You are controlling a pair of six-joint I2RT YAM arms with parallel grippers.
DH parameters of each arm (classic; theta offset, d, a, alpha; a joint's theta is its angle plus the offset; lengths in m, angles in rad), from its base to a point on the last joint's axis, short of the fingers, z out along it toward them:
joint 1: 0 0.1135 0.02 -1.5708
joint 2: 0 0 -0.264 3.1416
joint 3: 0.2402 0 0.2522 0
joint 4: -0.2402 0 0.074 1.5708
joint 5: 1.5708 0 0 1.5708
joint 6: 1.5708 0.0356 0 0
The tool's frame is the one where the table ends.
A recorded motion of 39 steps. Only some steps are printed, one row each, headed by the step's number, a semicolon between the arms.
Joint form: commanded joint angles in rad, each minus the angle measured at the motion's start. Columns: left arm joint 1, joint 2, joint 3, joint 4, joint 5, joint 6; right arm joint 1, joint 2, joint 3, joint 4, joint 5, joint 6.
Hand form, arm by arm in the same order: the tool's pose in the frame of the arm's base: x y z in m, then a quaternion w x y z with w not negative. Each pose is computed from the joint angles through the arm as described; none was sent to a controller.
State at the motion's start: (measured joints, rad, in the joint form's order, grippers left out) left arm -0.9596 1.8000 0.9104 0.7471 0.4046 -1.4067; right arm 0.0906 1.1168 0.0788 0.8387 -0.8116 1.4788
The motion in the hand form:
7: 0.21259 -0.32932 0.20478 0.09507 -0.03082 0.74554 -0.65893; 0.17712 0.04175 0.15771 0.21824 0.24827 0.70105 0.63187
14: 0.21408 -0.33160 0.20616 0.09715 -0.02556 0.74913 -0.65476; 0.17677 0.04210 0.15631 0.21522 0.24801 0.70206 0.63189
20: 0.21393 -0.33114 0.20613 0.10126 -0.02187 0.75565 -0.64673; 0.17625 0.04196 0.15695 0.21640 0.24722 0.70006 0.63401
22: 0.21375 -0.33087 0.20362 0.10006 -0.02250 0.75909 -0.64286; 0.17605 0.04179 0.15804 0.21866 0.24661 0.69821 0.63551
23: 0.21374 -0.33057 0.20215 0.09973 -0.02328 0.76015 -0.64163; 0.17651 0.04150 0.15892 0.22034 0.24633 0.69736 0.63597
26: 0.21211 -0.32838 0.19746 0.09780 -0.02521 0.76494 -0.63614; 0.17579 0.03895 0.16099 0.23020 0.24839 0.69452 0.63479
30: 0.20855 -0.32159 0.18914 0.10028 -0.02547 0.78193 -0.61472; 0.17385 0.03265 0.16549 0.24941 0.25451 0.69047 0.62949
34: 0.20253 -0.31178 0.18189 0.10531 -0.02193 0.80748 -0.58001; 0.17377 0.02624 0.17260 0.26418 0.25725 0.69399 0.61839
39: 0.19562 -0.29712 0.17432 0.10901 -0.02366 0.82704 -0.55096; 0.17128 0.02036 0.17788 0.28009 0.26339 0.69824 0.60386
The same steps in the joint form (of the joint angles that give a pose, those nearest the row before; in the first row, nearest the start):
7: -0.0007 0.0173 0.0225 0.0125 0.0184 -0.0106; -0.0001 -0.0029 0.0134 0.0296 0.0101 -0.0108
14: -0.0007 0.0207 0.0396 -0.0126 0.0210 0.0056; 0.0016 0.0042 0.0103 0.0356 0.0070 -0.0107
20: -0.0006 0.0148 0.0426 -0.0426 0.0170 0.0271; 0.0010 0.0009 0.0077 0.0442 0.0063 -0.0048
22: -0.0007 0.0174 0.0397 -0.0488 0.0165 0.0303; 0.0003 -0.0044 0.0073 0.0478 0.0075 -0.0008
23: -0.0003 0.0194 0.0370 -0.0476 0.0159 0.0305; -0.0015 -0.0058 0.0096 0.0480 0.0075 -0.0001
26: -0.0007 0.0186 0.0213 -0.0490 0.0137 0.0330; -0.0148 -0.0282 0.0087 0.0357 0.0120 -0.0036
30: 0.0009 0.0032 -0.0105 -0.0904 0.0019 0.0642; -0.0492 -0.0872 0.0102 -0.0171 0.0161 -0.0172
34: 0.0009 -0.0318 -0.0456 -0.1790 -0.0197 0.1185; -0.0871 -0.1554 0.0358 -0.1301 0.0078 -0.0566
39: 0.0068 -0.0764 -0.1026 -0.2375 -0.0398 0.1549; -0.1208 -0.2268 0.0541 -0.2455 0.0124 -0.0996

